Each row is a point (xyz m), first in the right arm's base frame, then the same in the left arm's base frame.
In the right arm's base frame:
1: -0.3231 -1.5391 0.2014
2: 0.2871 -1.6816 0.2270
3: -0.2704 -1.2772 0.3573
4: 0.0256 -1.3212 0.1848
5: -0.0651 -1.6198 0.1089
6: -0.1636 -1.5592 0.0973
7: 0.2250 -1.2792 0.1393
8: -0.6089 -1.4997 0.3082
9: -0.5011 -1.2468 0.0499
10: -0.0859 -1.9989 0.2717
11: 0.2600 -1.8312 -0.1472
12: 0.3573 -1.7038 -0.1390
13: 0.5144 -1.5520 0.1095
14: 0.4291 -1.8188 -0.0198
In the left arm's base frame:
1: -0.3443 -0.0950 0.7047
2: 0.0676 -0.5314 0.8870
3: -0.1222 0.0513 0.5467
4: -0.0205 -0.2783 0.5289
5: -0.2372 -0.3555 0.7530
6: -0.2947 -0.2791 0.6868
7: 0.1144 -0.4316 0.4853
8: -0.4781 0.1819 0.6976
9: -0.4587 0.0078 0.3635
10: -0.2930 -0.3416 1.1621
11: -0.2221 -0.8101 0.8480
12: -0.1007 -0.8332 0.7456
13: 0.2125 -0.7268 0.7349
14: -0.0199 -0.8345 0.9070

